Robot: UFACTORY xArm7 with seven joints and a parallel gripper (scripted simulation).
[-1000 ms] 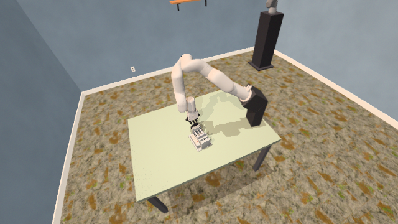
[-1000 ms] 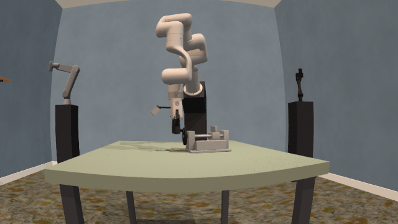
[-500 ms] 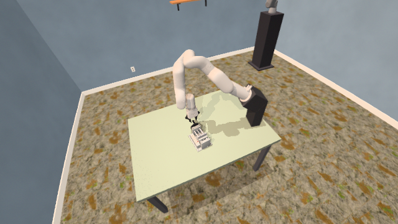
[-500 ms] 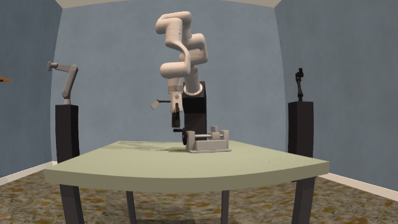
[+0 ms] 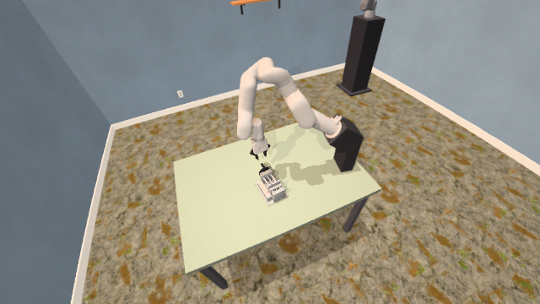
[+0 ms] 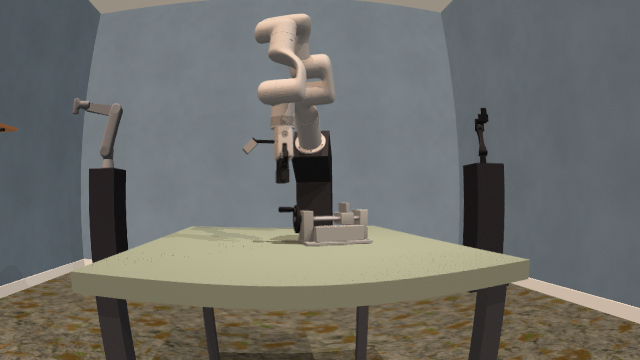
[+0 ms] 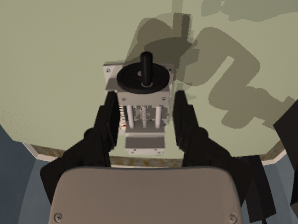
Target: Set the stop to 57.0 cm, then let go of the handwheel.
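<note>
Now: hand 11 cm above the black handwheel and 2 cm to the right of it. Also, from my hand: grey stop block 19 cm to the left, 11 cm below, 1 cm behind.
</note>
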